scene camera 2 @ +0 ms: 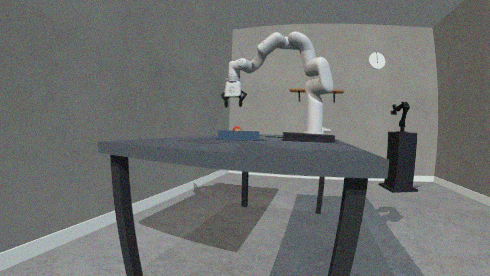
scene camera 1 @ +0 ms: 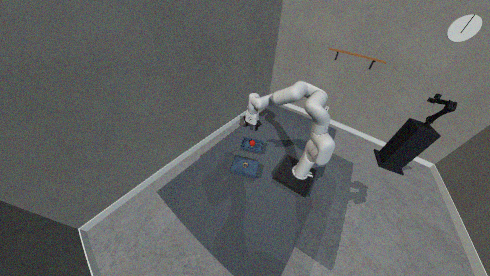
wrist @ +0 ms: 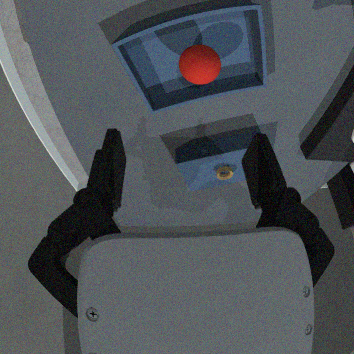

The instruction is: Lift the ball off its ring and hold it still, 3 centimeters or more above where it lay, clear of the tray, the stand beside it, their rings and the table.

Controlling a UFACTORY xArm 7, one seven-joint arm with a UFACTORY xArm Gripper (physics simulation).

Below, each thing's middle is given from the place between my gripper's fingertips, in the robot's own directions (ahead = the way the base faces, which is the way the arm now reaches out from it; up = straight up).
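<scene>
Position of my hand: 150 mm above the red ball (wrist: pixel 198 63), 30 mm past it and 10 mm to the right of it. Counted from my hand, the blue tray (wrist: pixel 150 54) is 170 mm below, 30 mm behind and 10 mm to the left; the blue stand (wrist: pixel 214 162) is 160 mm below, 260 mm to the left and 80 mm behind.
</scene>
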